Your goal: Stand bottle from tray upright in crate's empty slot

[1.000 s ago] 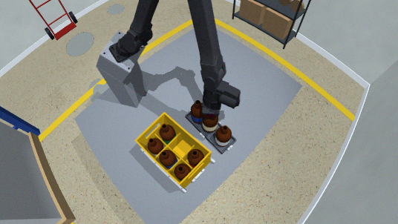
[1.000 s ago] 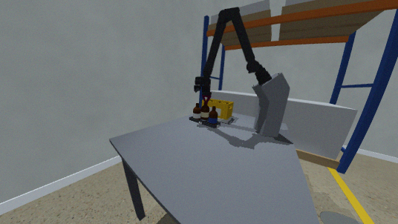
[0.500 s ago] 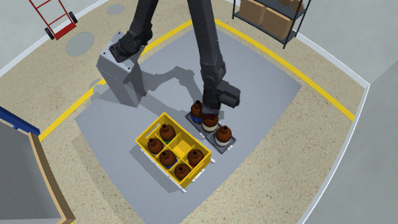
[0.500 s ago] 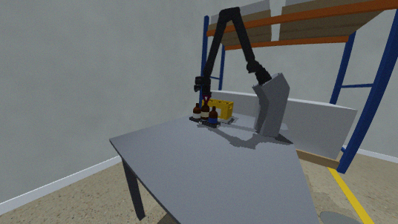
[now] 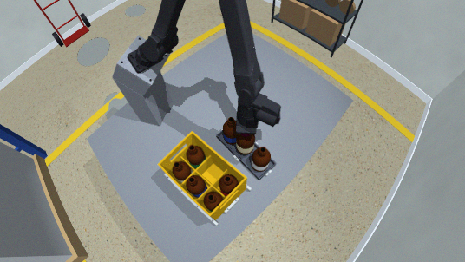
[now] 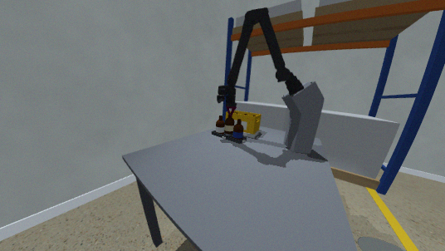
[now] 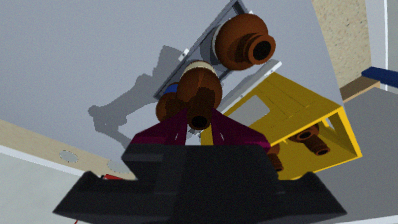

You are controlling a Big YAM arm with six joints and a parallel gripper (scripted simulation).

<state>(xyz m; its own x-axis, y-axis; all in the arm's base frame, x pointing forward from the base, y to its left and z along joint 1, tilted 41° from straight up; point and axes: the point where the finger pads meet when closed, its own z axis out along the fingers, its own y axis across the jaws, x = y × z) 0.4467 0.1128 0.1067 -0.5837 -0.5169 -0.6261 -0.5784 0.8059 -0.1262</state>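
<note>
My hand is 60 mm above the glass bottle. The rest, counted from my hand: yellow crate: 10 mm ahead, 220 mm to the right, 100 mm below; dark tray: 170 mm below.
</note>
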